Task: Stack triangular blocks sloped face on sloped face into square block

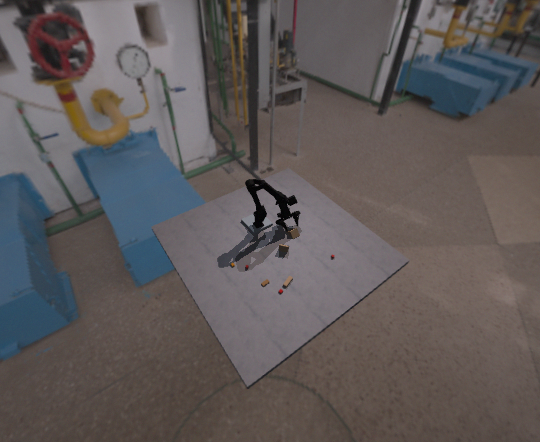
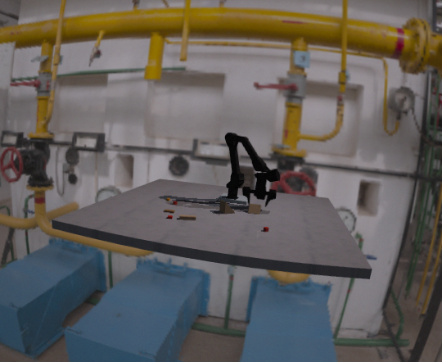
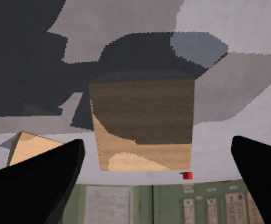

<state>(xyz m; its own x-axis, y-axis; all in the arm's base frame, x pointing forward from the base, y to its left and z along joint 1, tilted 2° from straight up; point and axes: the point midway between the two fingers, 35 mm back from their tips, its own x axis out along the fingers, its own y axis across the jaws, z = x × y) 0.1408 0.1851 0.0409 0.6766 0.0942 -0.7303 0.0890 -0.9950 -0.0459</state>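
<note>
Right now the triangular block is 20 mm ahead of my gripper tip, 10 mm to the right of it and 10 mm below it.
</note>
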